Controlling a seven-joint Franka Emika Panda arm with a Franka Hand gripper.
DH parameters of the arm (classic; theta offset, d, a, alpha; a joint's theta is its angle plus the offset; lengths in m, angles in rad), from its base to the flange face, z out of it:
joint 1: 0 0.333 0 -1.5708
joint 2: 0 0 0 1.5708
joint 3: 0 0.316 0.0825 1.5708
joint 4: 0 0 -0.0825 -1.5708
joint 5: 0 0.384 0 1.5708
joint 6: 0 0 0.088 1.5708
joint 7: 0 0.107 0 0
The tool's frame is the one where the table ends.
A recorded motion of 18 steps. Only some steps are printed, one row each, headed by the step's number.
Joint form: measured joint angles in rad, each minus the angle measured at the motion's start. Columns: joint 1, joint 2, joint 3, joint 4, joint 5, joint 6, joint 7.
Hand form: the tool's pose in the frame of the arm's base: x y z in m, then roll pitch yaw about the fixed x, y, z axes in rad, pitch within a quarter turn. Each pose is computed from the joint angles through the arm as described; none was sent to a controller.
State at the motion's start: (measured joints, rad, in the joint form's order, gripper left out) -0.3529 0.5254 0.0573 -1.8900 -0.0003 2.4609 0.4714
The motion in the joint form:
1: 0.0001 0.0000 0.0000 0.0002 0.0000 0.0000 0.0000
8: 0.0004 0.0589 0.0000 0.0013 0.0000 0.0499 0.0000
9: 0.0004 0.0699 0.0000 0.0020 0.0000 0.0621 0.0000
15: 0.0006 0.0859 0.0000 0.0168 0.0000 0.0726 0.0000
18: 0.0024 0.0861 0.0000 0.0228 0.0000 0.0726 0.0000
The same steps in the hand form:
1: 0.6112 -0.1881 0.2304 -3.0951 -0.0284 -0.7757
8: 0.6099 -0.1873 0.1978 -3.0961 -0.0201 -0.7769
9: 0.6099 -0.1873 0.1922 -3.0947 -0.0215 -0.7774
15: 0.6138 -0.1885 0.1888 -3.0898 -0.0295 -0.7781
18: 0.6161 -0.1881 0.1910 -3.0872 -0.0346 -0.7766

